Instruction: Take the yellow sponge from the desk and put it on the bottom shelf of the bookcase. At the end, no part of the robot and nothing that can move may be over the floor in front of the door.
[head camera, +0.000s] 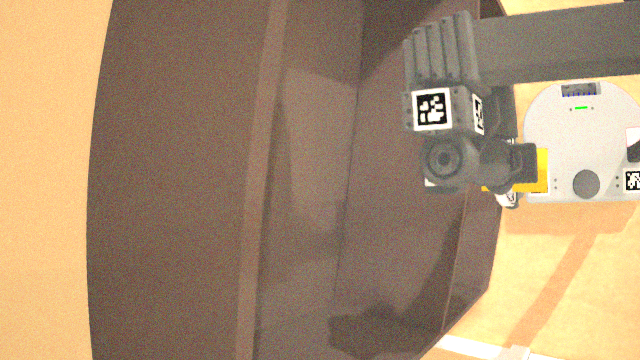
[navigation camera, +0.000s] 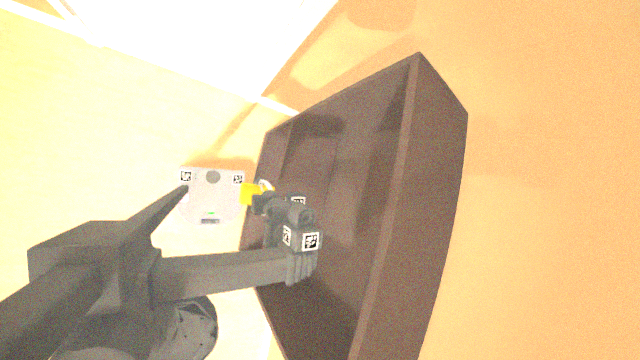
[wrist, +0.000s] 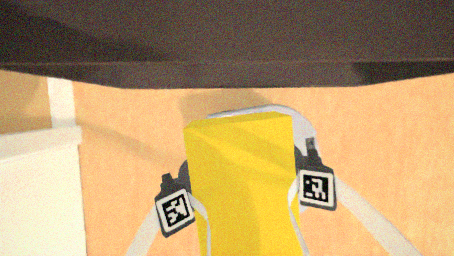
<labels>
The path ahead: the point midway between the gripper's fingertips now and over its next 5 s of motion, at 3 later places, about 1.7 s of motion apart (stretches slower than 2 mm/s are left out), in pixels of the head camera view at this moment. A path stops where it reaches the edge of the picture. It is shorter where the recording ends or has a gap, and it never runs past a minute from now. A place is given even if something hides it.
The gripper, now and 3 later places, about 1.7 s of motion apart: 512, 171; 417, 174; 356, 177; 388, 177
</labels>
